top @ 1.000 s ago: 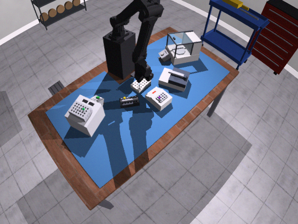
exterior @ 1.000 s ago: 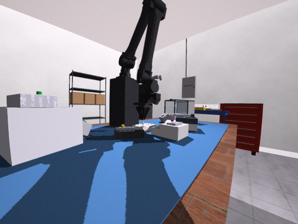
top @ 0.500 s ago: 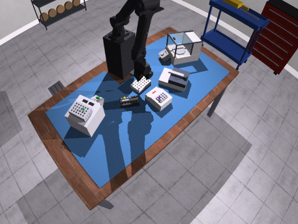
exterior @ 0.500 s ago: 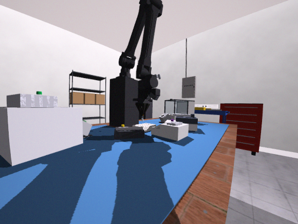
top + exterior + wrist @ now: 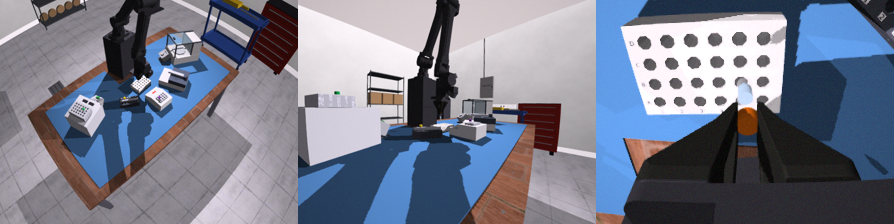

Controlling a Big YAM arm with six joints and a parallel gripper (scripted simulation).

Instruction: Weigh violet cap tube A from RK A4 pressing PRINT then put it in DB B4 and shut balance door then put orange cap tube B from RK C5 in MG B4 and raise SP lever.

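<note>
My hand is 150 mm to the left of the yellow-capped tube, 80 mm above it and 20 mm short of it. Round my hand: magnet block MG (140 mm to the right, 90 mm below, 50 mm ahead); tube rack RK (90 mm below, 30 mm to the left, 10 mm behind); dry block (170 mm ahead, 80 mm below, 20 mm to the left).
</note>
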